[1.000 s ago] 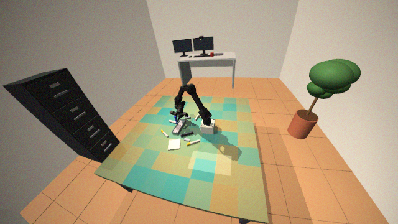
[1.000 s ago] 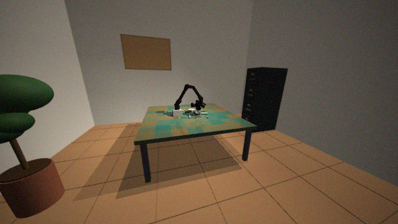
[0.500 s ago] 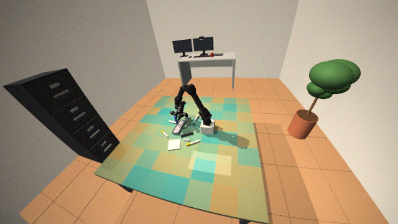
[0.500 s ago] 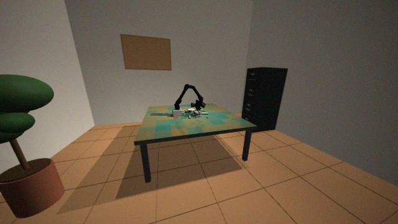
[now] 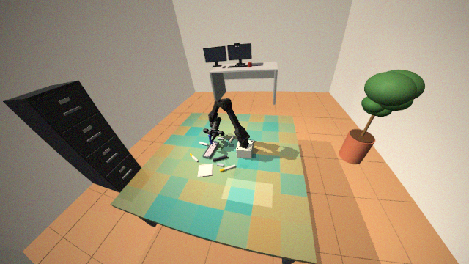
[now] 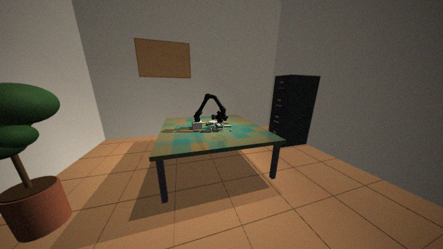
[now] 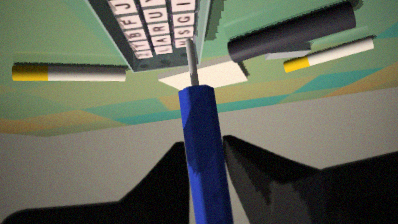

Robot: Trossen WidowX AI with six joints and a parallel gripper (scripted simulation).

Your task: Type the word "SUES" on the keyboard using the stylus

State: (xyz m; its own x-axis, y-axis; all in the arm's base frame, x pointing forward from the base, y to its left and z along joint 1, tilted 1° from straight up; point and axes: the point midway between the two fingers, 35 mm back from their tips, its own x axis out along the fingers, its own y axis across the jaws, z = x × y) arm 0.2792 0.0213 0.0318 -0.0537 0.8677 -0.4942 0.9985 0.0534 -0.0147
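Right now the black bar is 110 mm behind my gripper tip, 70 mm to the left of it and 90 mm below it. The rest, counted from my gripper tip: white notepad 50 mm behind, 220 mm to the left, 100 mm below; then grey stylus tip 50 mm below; then blue stylus 20 mm below.
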